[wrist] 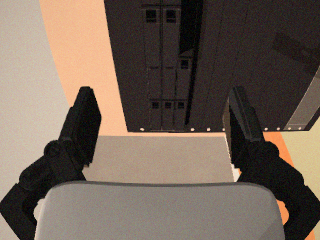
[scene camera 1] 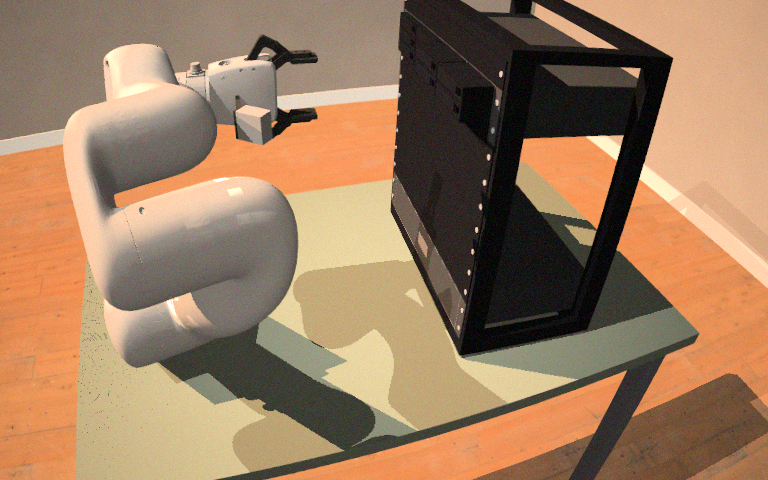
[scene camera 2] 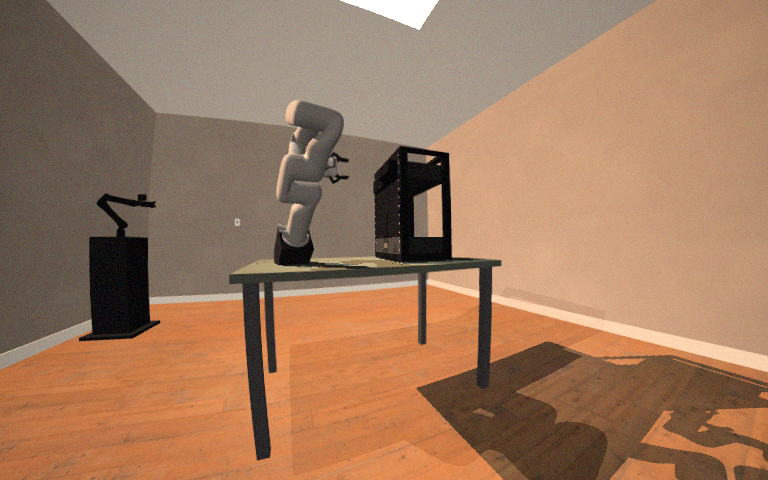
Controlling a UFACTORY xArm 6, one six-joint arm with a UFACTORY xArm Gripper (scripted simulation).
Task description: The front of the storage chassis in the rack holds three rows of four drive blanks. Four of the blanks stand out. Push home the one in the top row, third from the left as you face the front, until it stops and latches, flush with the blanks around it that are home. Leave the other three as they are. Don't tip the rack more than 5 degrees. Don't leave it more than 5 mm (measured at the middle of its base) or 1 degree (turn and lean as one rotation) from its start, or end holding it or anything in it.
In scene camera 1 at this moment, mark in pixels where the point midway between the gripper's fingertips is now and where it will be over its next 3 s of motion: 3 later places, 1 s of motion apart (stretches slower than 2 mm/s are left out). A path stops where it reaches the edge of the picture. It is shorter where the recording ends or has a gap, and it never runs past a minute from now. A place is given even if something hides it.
My gripper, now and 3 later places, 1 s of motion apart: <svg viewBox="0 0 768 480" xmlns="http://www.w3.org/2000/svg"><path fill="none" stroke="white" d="M316 85L358 83L394 79L391 62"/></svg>
